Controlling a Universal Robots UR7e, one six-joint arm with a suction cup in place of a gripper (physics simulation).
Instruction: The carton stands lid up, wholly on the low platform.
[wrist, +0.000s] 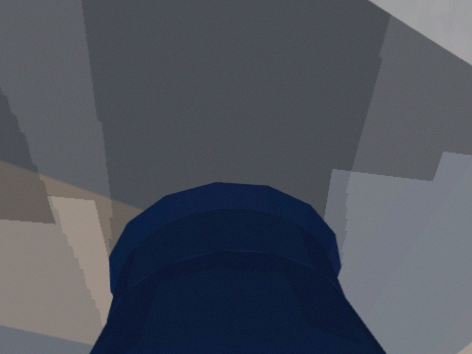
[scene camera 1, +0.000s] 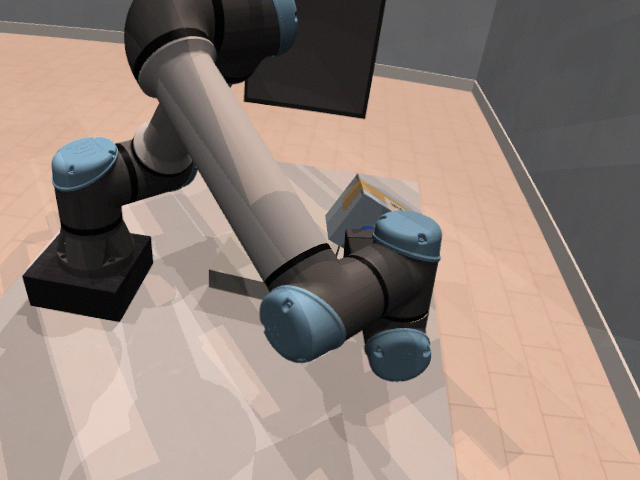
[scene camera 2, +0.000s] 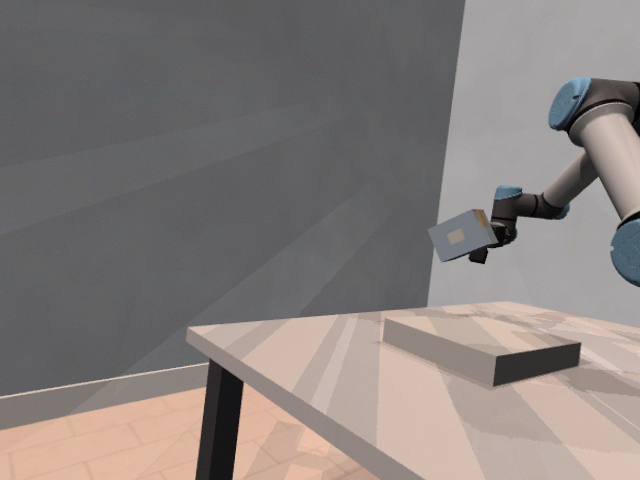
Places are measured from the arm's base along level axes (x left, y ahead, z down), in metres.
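Pixels of known places: end effector, tool point: (wrist: 220, 227); arm's base, origin of the base link: (scene camera 1: 96, 254).
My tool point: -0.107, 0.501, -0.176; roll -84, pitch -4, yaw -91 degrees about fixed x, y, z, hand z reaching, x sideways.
For each thing: its top centre in the pictures, then the offset to it from my tool point, as dx, dy, dz. Level surfaces: height alone.
- blue-grey carton, middle of its top: (scene camera 1: 382, 184) (scene camera 2: 465, 207) +0.032, +0.018, -0.074
- low platform, middle of its top: (scene camera 1: 284, 239) (scene camera 2: 481, 329) +0.248, -0.124, +0.202
- table, its level: dz +0.250
The blue-grey carton (scene camera 1: 361, 209) (scene camera 2: 467, 249) (wrist: 225, 100) hangs tilted in the air, an edge uppermost. It is apart from the low platform (scene camera 1: 235, 283) (scene camera 2: 439, 350), well above table height. Orange tape shows on its upper faces in scene camera 1; a square beige label is on the face towards scene camera 2. I cannot tell surely which face is the lid. My blue suction cup (scene camera 1: 367, 227) (wrist: 225, 220) is on a carton face and holds it, with a tan band left of the cup in the wrist view. The arm hides part of carton and platform in scene camera 1.
The platform stands on the table (scene camera 1: 180, 413) (scene camera 2: 320, 361). The arm's black base block (scene camera 1: 77, 289) is at the left in scene camera 1. A dark panel (scene camera 1: 315, 62) stands behind the table. A dark grey wall (scene camera 1: 573, 129) (scene camera 2: 206, 155) rises beyond the table's side.
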